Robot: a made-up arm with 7 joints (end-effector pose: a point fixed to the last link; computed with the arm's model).
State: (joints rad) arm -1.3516 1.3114 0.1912 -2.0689 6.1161 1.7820 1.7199
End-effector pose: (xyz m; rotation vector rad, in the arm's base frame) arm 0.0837 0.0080 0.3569 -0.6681 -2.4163 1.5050
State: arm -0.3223 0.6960 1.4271 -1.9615 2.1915 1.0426 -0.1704
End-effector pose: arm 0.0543 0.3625 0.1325 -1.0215 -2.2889 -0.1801
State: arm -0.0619 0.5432 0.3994 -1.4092 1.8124 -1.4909 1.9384
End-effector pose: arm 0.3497 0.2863 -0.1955 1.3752 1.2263 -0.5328
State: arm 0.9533 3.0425 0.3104 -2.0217 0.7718 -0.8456 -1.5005
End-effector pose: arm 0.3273 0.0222 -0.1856 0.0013 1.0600 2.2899
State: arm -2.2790 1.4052 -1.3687 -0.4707 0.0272 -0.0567 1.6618
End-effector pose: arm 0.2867 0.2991 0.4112 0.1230 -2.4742 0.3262
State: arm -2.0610 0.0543 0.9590 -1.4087 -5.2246 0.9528 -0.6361
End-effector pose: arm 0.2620 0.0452 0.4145 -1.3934 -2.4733 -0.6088
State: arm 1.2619 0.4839 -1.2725 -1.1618 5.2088 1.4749 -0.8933
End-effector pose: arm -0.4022 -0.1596 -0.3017 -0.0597 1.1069 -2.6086
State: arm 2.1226 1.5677 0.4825 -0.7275 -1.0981 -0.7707 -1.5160
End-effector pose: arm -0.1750 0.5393 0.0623 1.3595 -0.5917 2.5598
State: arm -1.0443 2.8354 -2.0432 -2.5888 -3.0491 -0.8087 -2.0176
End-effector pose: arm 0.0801 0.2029 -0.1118 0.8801 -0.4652 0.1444
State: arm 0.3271 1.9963 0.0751 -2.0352 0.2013 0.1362 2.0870
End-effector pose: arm 0.3451 0.1401 -0.0334 -0.3507 -1.1283 0.1279
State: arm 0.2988 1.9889 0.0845 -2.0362 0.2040 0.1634 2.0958
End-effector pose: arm 0.3476 0.1357 -0.0220 -0.3531 -1.1696 0.1418
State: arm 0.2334 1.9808 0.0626 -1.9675 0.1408 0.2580 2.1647
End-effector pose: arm 0.3573 0.1527 -0.0005 -0.2635 -1.2978 0.2336
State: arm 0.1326 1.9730 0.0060 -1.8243 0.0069 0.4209 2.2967
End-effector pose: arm 0.3690 0.1940 0.0317 -0.0886 -1.5276 0.4096
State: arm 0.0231 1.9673 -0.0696 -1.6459 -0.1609 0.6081 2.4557
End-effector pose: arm 0.3719 0.2484 0.0666 0.1161 -1.8127 0.6041
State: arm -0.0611 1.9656 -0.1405 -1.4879 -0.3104 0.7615 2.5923
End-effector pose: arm 0.3644 0.2979 0.0926 0.2966 -2.0629 0.7309
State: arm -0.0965 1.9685 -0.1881 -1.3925 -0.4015 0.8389 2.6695
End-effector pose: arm 0.3551 0.3292 0.1026 0.4166 -2.1926 0.7658
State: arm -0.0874 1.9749 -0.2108 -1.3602 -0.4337 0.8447 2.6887
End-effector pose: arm 0.3504 0.3426 0.0989 0.4742 -2.1981 0.7481
